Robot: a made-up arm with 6 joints. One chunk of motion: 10 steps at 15 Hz.
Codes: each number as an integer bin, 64 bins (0 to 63) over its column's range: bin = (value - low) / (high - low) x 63, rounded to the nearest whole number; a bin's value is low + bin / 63 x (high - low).
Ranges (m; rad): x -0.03..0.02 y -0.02..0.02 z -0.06..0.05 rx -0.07..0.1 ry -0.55..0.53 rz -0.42..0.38
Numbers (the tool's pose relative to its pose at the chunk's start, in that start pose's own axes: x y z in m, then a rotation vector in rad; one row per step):
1: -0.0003 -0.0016 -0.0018 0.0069 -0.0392 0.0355
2: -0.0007 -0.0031 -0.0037 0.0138 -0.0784 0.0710
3: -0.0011 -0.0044 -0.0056 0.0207 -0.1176 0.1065
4: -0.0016 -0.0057 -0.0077 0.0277 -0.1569 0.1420
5: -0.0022 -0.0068 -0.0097 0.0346 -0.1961 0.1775
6: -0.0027 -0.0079 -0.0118 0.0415 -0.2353 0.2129
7: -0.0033 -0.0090 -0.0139 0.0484 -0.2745 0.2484
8: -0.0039 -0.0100 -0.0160 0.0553 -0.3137 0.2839
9: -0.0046 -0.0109 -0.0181 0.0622 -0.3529 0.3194
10: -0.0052 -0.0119 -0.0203 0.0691 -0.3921 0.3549
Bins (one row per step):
1: 37 29 33 28 30 36
2: 37 27 32 31 28 39
3: 36 25 31 34 25 41
4: 36 23 30 36 23 44
5: 35 21 29 39 21 47
6: 34 19 28 41 18 50
7: 34 17 26 44 16 53
8: 33 16 25 46 14 55
9: 32 14 24 49 11 58
10: 31 13 23 52 9 61

